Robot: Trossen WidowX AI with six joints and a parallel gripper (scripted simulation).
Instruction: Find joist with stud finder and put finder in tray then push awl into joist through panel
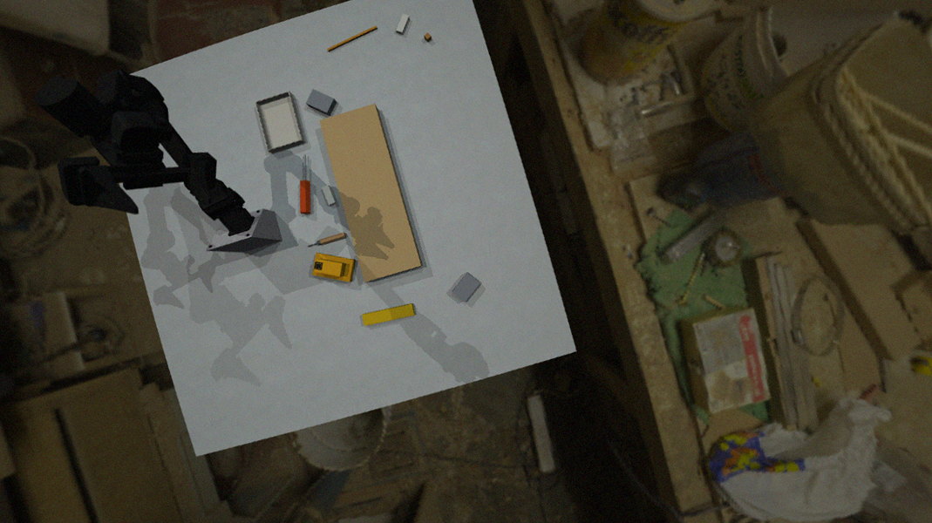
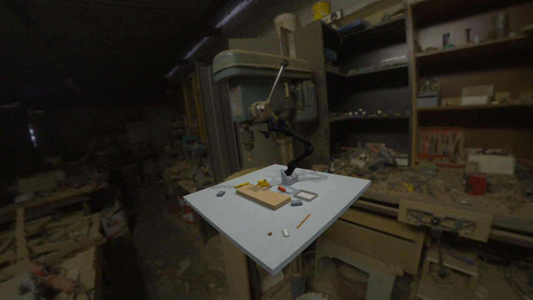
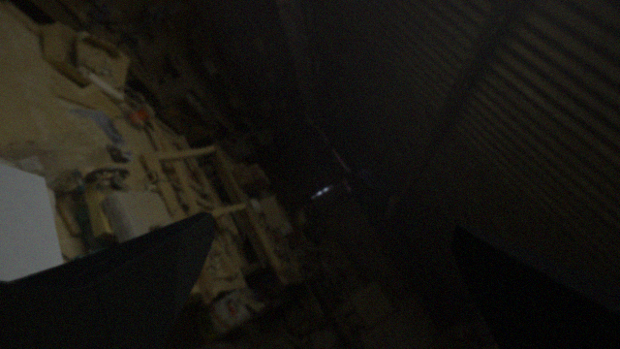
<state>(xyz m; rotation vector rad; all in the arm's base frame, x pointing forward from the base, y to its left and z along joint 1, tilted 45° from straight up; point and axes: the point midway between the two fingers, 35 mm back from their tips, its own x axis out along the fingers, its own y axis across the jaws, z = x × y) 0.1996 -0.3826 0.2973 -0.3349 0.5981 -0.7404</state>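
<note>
My gripper tip is 56 cm above the stud finder, 9 cm to the left of it and 4 cm past it. Also, from my gripper tip: awl 59 cm below, 4 cm behind, 1 cm to the right; tray 59 cm below, 40 cm to the left, 7 cm behind; yellow bar 59 cm below, 28 cm to the right, 10 cm ahead.
</note>
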